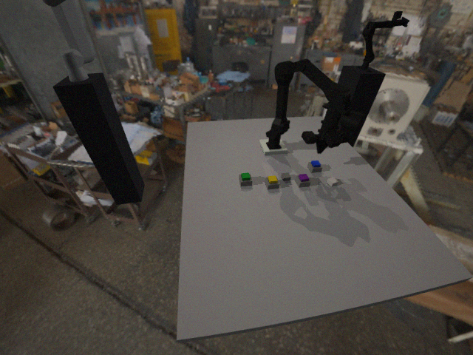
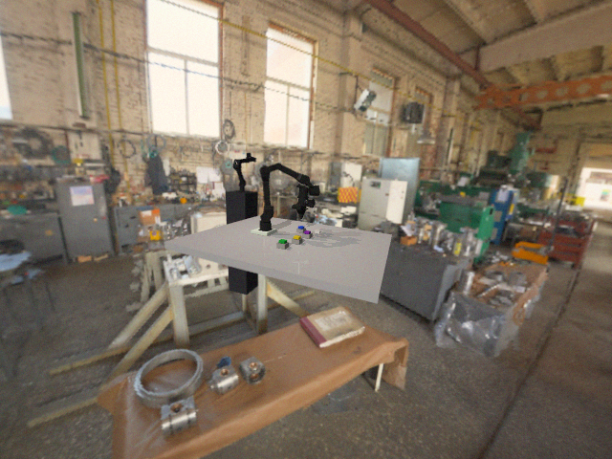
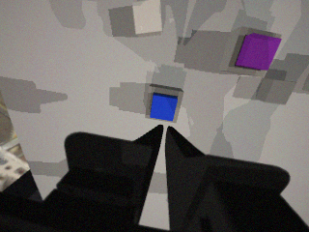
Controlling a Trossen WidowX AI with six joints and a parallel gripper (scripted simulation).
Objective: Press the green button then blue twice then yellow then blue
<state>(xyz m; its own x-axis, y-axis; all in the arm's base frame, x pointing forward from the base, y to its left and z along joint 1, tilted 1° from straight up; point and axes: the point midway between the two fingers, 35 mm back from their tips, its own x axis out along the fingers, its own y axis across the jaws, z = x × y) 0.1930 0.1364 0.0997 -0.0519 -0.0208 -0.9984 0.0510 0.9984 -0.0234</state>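
The blue button lies 60 mm below my gripper tip. Round my gripper tip: purple button 100 mm to the right, 80 mm ahead, 60 mm below; grey block 160 mm to the right, 80 mm below, 40 mm ahead; white block 110 mm ahead, 80 mm below, 30 mm to the left.
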